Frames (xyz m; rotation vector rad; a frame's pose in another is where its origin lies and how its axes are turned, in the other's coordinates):
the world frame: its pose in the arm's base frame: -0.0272 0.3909 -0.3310 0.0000 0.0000 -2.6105
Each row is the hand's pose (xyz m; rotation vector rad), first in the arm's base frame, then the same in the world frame.
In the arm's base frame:
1: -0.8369 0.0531 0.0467 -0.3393 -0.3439 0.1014
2: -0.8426 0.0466 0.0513 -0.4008 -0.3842 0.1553
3: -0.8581 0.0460 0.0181 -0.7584 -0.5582 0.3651
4: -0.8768 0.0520 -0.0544 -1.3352 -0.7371 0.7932
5: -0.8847 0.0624 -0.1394 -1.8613 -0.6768 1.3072
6: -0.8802 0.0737 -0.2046 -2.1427 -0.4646 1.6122
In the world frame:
1: 0.8693 -0.1188 0.3777 0.3348 -0.5760 2.6439
2: 0.8775 -0.1161 0.3823 0.3705 -0.6802 2.6744
3: 0.8911 -0.1234 0.3491 0.4921 -1.2728 2.6937
4: 0.9042 -0.1381 0.2766 -0.4528 1.8595 -2.0549
5: 0.9058 -0.1511 0.1916 -0.1631 1.9557 -1.2575
6: 0.8962 -0.1585 0.1264 0.0989 1.8993 -0.8528

